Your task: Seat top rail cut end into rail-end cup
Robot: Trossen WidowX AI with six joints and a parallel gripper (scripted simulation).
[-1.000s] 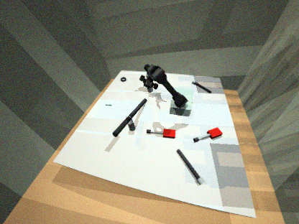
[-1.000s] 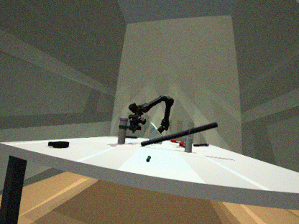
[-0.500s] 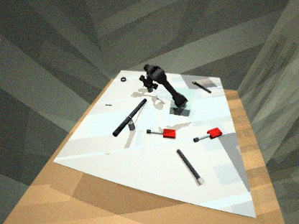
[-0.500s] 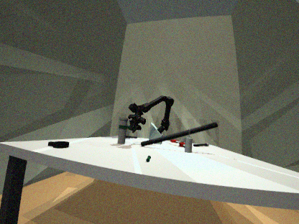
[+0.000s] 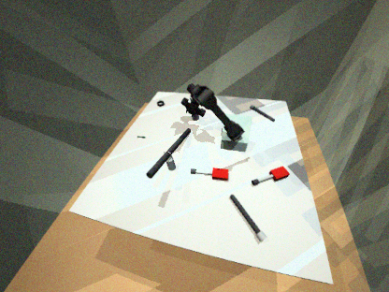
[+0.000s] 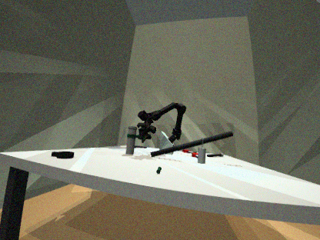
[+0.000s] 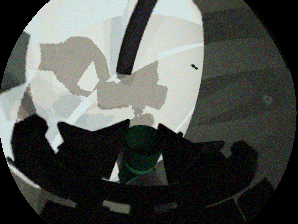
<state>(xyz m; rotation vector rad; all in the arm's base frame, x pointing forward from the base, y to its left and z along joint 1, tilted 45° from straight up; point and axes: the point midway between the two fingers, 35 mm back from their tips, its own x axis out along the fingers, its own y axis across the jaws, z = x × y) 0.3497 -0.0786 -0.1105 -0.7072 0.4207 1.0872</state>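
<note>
The rail-end cup lies 3 cm to the right of my gripper tip, 3 cm above it and 2 cm behind it. Round my gripper tip: short grey post (42 cm to the left, 3 cm behind); then black ring (39 cm ahead, 22 cm to the right, 9 cm below).
</note>
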